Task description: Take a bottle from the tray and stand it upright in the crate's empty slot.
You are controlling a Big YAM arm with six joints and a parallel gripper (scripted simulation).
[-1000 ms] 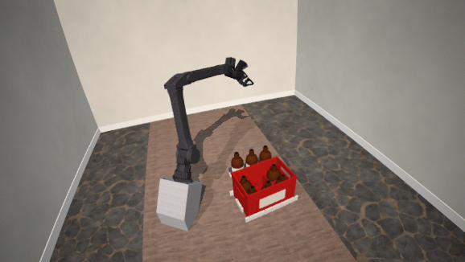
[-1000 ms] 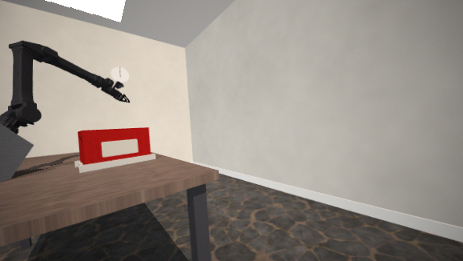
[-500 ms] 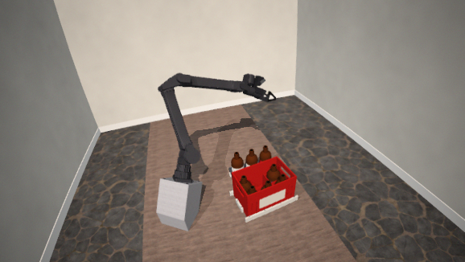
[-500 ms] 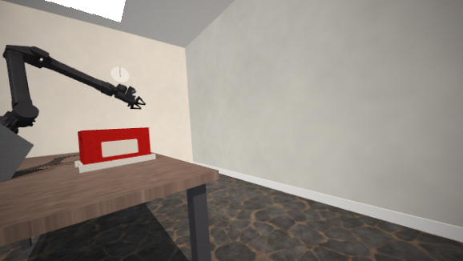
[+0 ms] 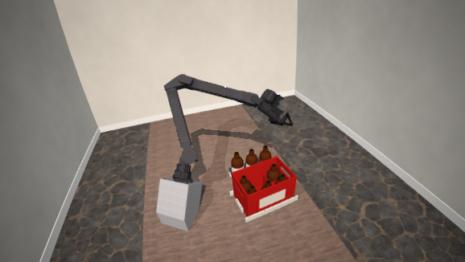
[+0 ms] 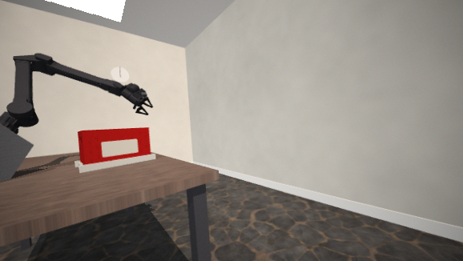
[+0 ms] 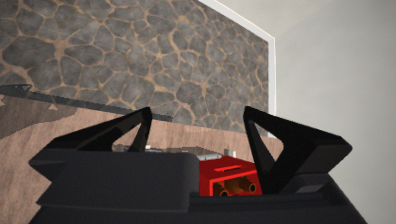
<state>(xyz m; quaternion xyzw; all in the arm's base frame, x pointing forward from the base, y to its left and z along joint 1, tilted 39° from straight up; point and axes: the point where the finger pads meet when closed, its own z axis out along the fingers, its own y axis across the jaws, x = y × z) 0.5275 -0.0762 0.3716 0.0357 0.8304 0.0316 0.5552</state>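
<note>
My hand is 29 cm above the grey tray, 21 cm past it and 2 cm to the right of it. Round my hand: red crate 22 cm to the right, 22 cm below, 22 cm behind.
</note>
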